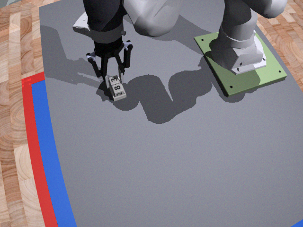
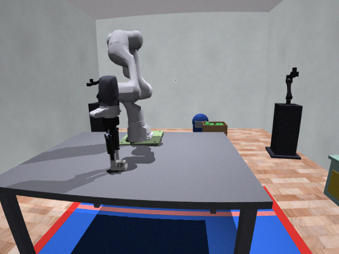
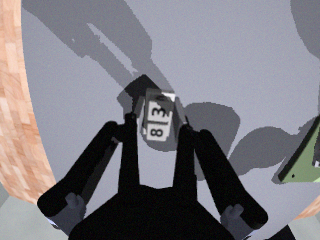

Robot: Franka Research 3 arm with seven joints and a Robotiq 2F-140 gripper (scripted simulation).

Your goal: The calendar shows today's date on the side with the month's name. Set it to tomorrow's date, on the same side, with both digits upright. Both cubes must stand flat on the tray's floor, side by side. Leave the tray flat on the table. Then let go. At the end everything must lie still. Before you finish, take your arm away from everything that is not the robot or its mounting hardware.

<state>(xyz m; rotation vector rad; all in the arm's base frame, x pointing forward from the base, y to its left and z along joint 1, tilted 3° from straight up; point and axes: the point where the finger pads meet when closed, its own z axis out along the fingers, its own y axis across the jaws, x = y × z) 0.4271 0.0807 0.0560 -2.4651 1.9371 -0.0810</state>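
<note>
Right now my hand is 1 cm past the tray, 2 cm to the right of it and 4 cm above it.
</note>
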